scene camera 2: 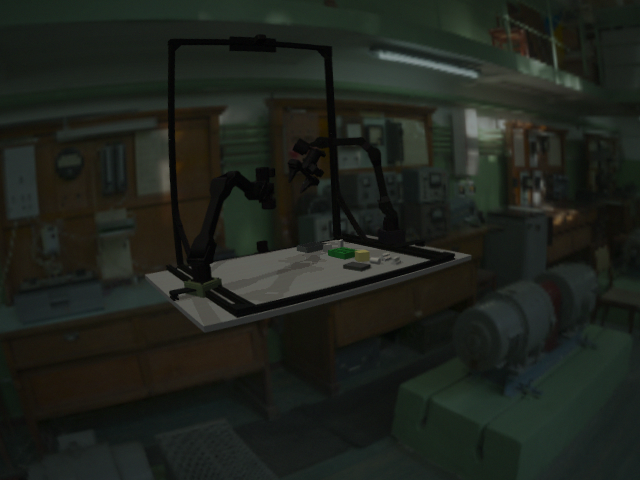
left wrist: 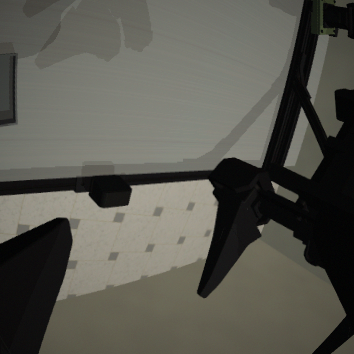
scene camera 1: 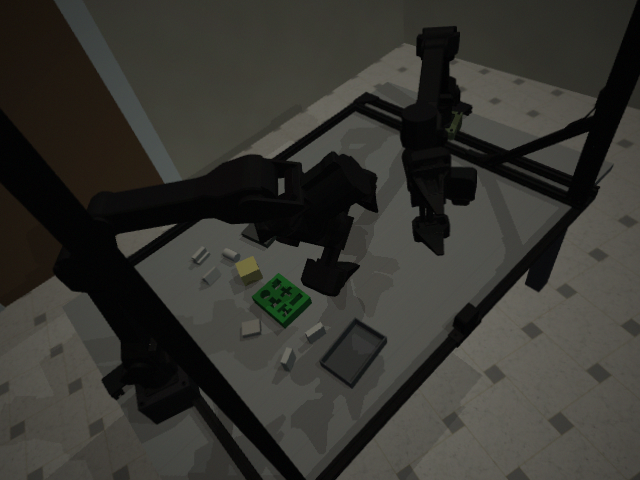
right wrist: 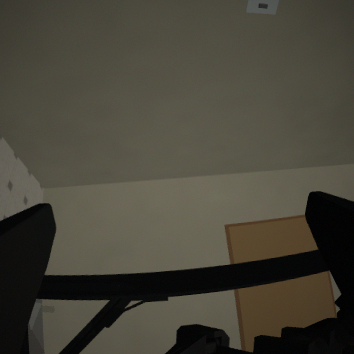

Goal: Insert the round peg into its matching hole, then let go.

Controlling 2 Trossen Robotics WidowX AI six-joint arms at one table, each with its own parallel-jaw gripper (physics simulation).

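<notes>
The round peg, a short white cylinder (scene camera 1: 231, 254), lies on its side beside the yellow cube in scene camera 1. The green board (scene camera 1: 298, 311) (scene camera 2: 342, 253) lies on the table, its round hole (scene camera 1: 265, 293) showing dark at the left corner. My left gripper (scene camera 1: 367, 238) (scene camera 2: 297, 186) is open and empty, high above the table, pointing away from the board. My right gripper (scene camera 1: 442, 232) (scene camera 2: 269, 188) (left wrist: 246, 333) is open and empty in the air farther to the right in scene camera 1. The peg does not show in either wrist view.
The yellow cube (scene camera 1: 248, 270) (scene camera 2: 361, 255) stands between peg and board. Several other white pegs, including a square-faced one (scene camera 1: 251, 328), lie around the board. A grey tray (scene camera 1: 369, 363) and a dark flat block (scene camera 2: 356, 266) lie nearby. A black frame (scene camera 2: 171, 124) rises over the table.
</notes>
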